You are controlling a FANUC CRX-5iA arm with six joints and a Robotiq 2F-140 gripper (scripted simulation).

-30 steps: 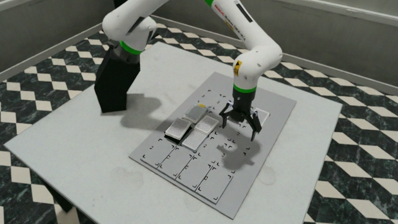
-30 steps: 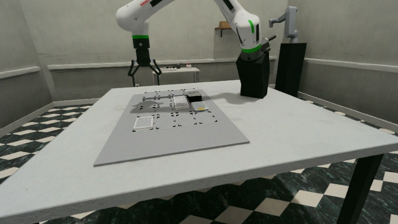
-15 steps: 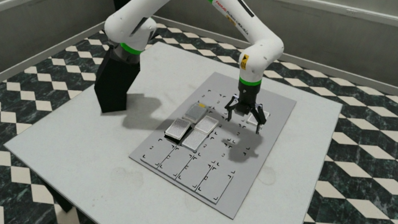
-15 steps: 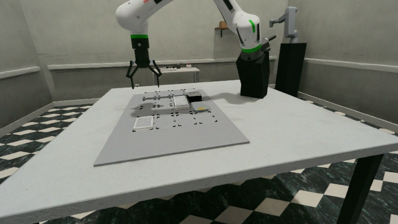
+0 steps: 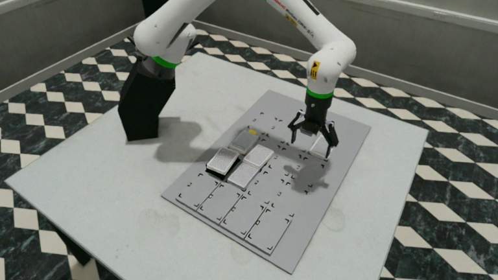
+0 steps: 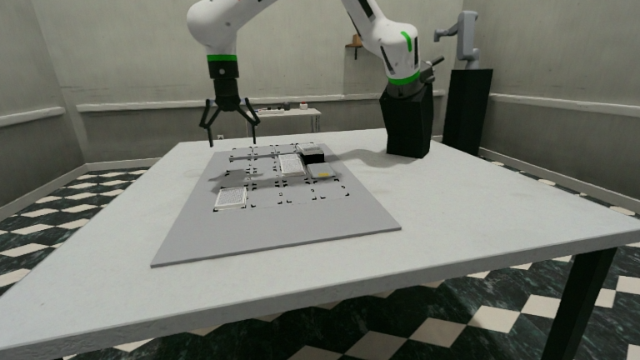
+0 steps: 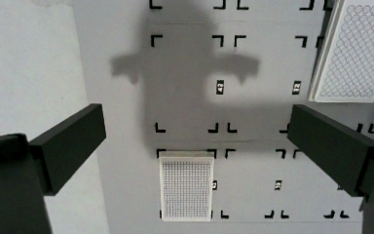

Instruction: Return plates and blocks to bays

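The lid is 310 mm behind my hand, 10 mm to the left of it and 130 mm below it. Round my hand: 384-well plate (160 mm to the left, 140 mm below); black deep-well block (310 mm behind, 180 mm to the right, 120 mm below).
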